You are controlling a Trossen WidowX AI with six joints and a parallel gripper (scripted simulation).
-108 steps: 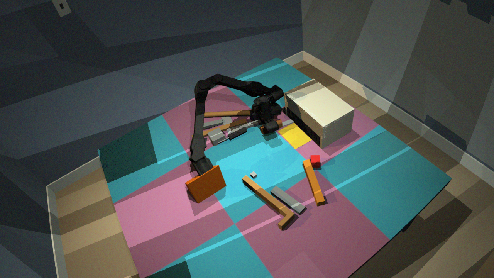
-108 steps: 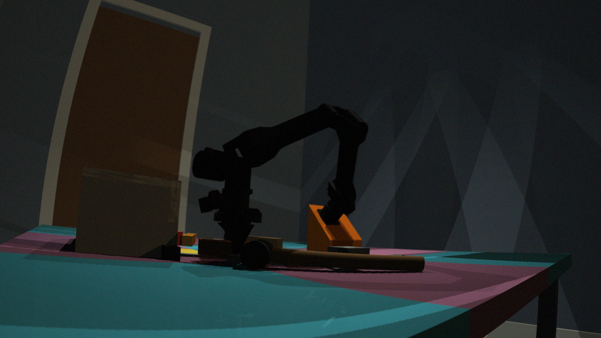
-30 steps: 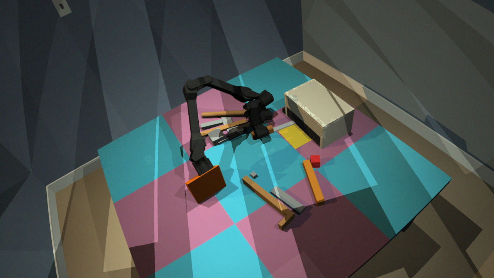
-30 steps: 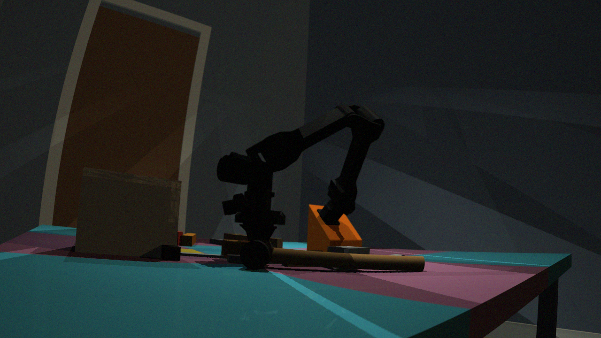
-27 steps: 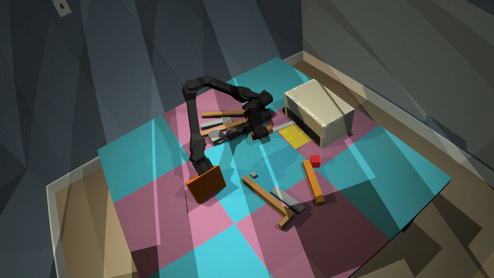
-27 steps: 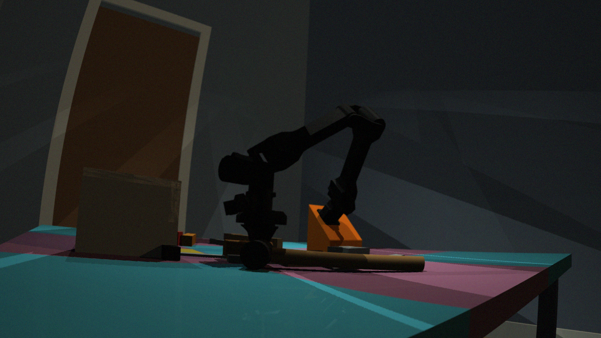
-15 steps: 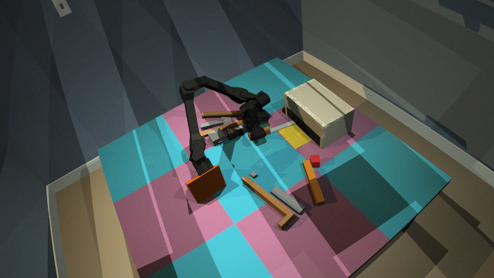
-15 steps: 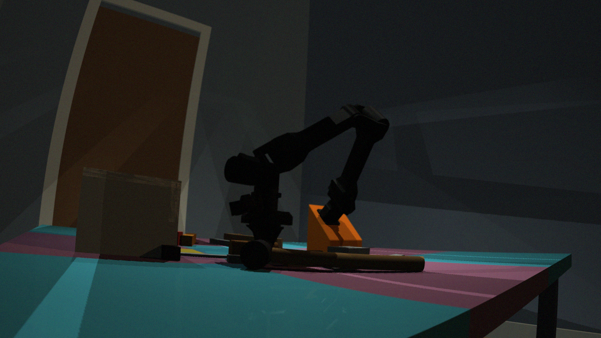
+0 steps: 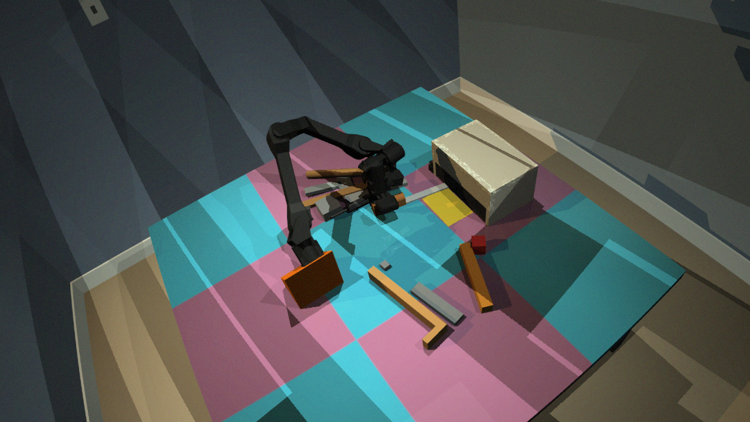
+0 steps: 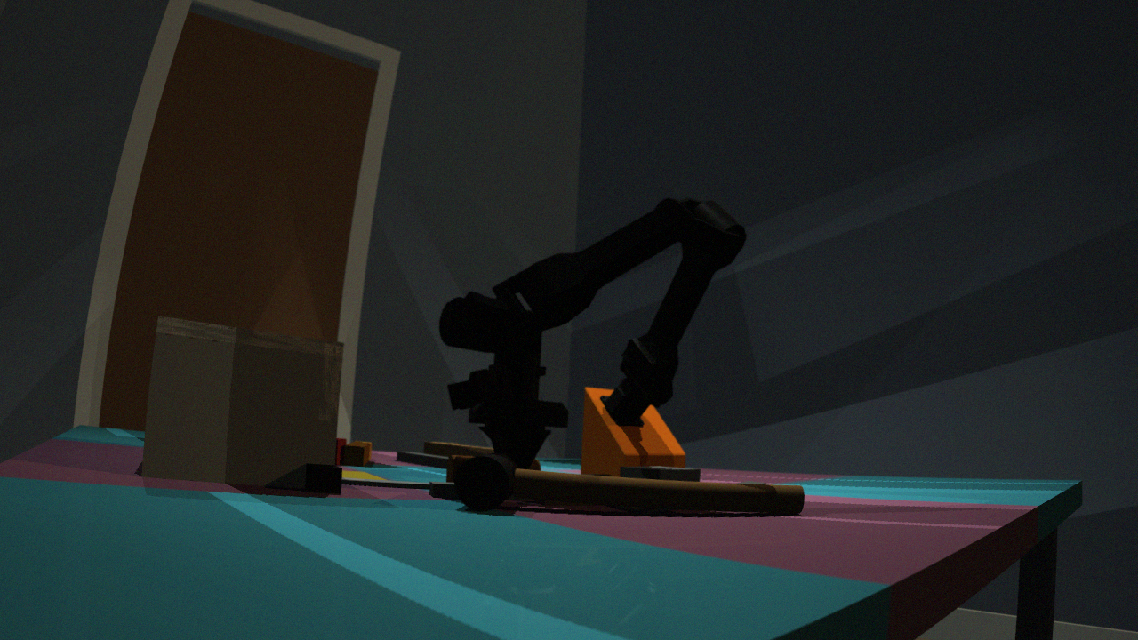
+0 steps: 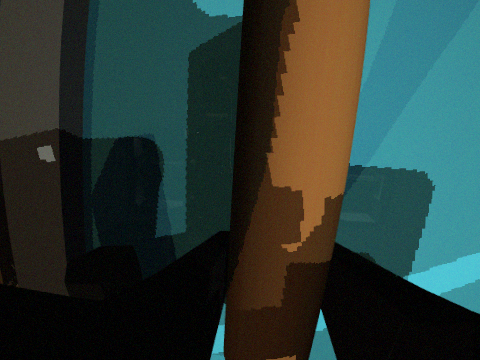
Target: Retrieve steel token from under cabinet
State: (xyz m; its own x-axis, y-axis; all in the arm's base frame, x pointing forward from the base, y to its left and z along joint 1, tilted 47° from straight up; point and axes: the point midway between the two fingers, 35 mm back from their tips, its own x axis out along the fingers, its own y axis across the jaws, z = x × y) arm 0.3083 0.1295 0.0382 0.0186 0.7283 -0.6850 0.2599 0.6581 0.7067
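Now: gripper tip 80 mm past the screwdriver, 70 mm to the right of it and 10 mm below it. From my gripper tip the other things lie so: long wooden stick 170 mm to the left, 100 mm behind; small grey cube 190 mm to the right, 130 mm behind; grey block 140 mm behind, 120 mm to the left, 10 mm above.
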